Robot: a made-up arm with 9 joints. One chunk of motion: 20 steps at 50 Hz.
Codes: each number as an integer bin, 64 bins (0 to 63) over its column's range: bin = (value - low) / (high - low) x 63, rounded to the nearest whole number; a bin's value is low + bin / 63 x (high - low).
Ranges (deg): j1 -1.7..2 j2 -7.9..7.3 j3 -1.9..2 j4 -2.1..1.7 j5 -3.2..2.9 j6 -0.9..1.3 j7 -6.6..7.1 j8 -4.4..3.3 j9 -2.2..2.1
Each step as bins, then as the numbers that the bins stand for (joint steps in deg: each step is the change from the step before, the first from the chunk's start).
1 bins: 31 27 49 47 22 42 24 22 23
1 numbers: 0.121 -1.386 1.133 0.735 -1.070 0.567 -1.381 -1.711 -0.630
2 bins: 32 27 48 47 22 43 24 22 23
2 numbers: 0.179 -1.386 1.071 0.735 -1.070 0.602 -1.381 -1.711 -0.630
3 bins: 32 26 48 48 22 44 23 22 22
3 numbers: 0.179 -1.627 1.071 0.795 -1.070 0.637 -1.598 -1.711 -0.698
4 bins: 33 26 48 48 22 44 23 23 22
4 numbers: 0.238 -1.627 1.071 0.795 -1.070 0.637 -1.598 -1.589 -0.698
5 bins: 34 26 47 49 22 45 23 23 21
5 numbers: 0.297 -1.627 1.010 0.856 -1.070 0.671 -1.598 -1.589 -0.767
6 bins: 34 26 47 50 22 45 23 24 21
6 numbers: 0.297 -1.627 1.010 0.916 -1.070 0.671 -1.598 -1.467 -0.767
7 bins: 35 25 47 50 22 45 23 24 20
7 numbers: 0.356 -1.868 1.010 0.916 -1.070 0.671 -1.598 -1.467 -0.835
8 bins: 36 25 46 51 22 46 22 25 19
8 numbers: 0.414 -1.868 0.948 0.976 -1.070 0.706 -1.816 -1.344 -0.903
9 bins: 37 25 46 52 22 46 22 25 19
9 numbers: 0.473 -1.868 0.948 1.037 -1.070 0.706 -1.816 -1.344 -0.903
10 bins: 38 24 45 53 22 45 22 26 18
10 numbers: 0.532 -2.110 0.886 1.097 -1.070 0.671 -1.816 -1.222 -0.971
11 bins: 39 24 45 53 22 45 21 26 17
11 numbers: 0.590 -2.110 0.886 1.097 -1.070 0.671 -2.033 -1.222 -1.040
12 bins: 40 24 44 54 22 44 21 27 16
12 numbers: 0.649 -2.110 0.824 1.157 -1.070 0.637 -2.033 -1.100 -1.108
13 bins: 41 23 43 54 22 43 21 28 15
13 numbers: 0.708 -2.351 0.762 1.157 -1.070 0.602 -2.033 -0.978 -1.176
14 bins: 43 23 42 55 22 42 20 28 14
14 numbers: 0.825 -2.351 0.700 1.217 -1.070 0.567 -2.251 -0.978 -1.244
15 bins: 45 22 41 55 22 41 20 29 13
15 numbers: 0.943 -2.592 0.638 1.217 -1.070 0.532 -2.251 -0.856 -1.313
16 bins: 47 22 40 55 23 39 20 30 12
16 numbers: 1.060 -2.592 0.576 1.217 -0.973 0.462 -2.251 -0.733 -1.381
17 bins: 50 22 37 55 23 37 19 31 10
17 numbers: 1.237 -2.592 0.390 1.217 -0.973 0.392 -2.468 -0.611 -1.517
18 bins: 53 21 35 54 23 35 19 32 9
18 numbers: 1.413 -2.833 0.267 1.157 -0.973 0.322 -2.468 -0.489 -1.586
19 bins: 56 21 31 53 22 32 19 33 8
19 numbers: 1.589 -2.833 0.019 1.097 -1.070 0.217 -2.468 -0.367 -1.654
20 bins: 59 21 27 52 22 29 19 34 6
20 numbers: 1.765 -2.833 -0.229 1.037 -1.070 0.113 -2.468 -0.244 -1.790
